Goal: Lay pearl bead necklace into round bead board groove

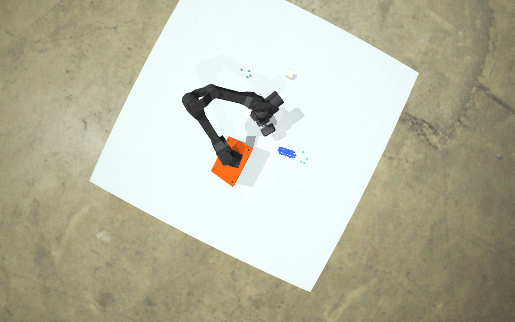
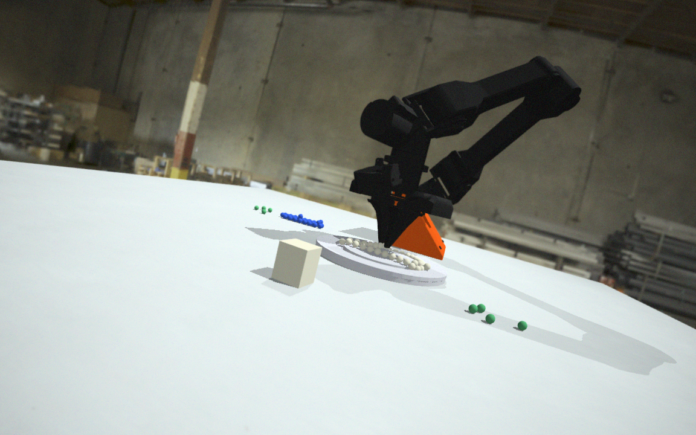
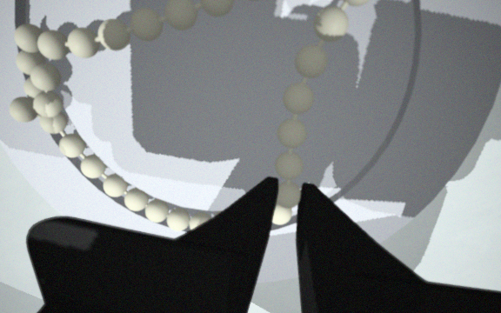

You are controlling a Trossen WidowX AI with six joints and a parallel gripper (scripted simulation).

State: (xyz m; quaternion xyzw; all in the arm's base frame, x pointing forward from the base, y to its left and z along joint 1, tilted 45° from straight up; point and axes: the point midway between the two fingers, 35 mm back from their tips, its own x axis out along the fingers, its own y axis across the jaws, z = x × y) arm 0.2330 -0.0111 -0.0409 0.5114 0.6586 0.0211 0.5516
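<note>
The round bead board lies 5 cm ahead of my gripper tip and 1 cm below it. Also, from my gripper tip: cream cube 26 cm ahead, 6 cm to the right.
</note>
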